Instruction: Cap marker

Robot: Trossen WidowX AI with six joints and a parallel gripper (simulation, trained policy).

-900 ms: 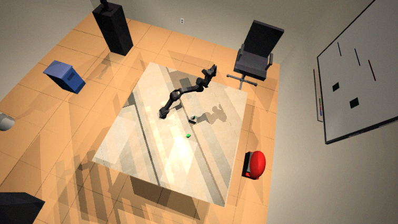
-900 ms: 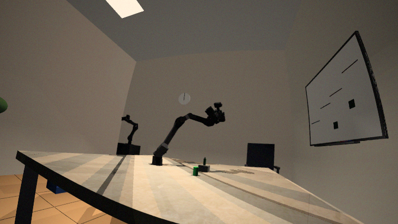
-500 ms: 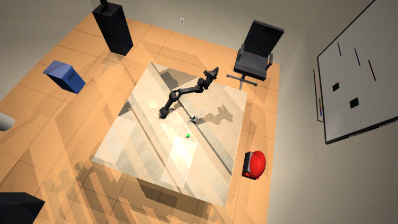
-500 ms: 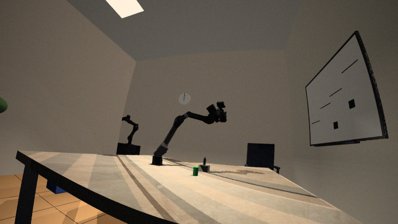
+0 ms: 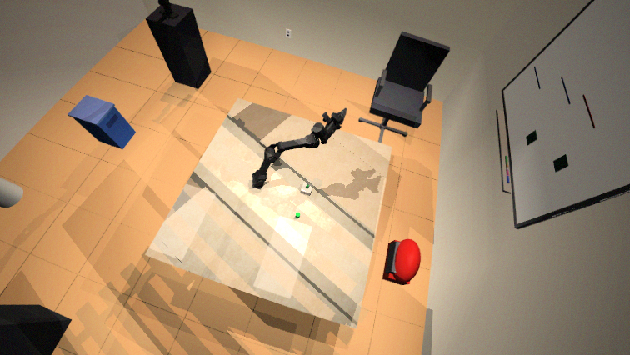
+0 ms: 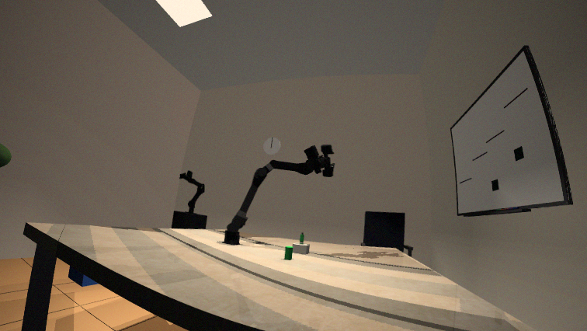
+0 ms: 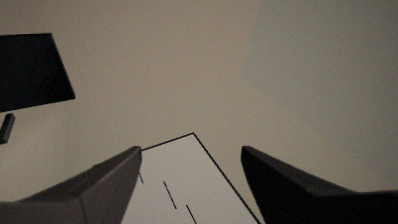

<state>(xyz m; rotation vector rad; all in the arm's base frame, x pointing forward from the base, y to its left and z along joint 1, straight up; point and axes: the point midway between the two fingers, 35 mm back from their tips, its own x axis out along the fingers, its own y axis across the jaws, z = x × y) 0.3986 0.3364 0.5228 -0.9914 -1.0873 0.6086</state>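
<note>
My gripper tip is now 9 cm past the green cap, 49 cm to the left of it and 51 cm above it. The rest, counted from my gripper tip: green marker 9 cm behind, 29 cm to the right, 47 cm below; holder block 9 cm behind, 29 cm to the right, 52 cm below.
</note>
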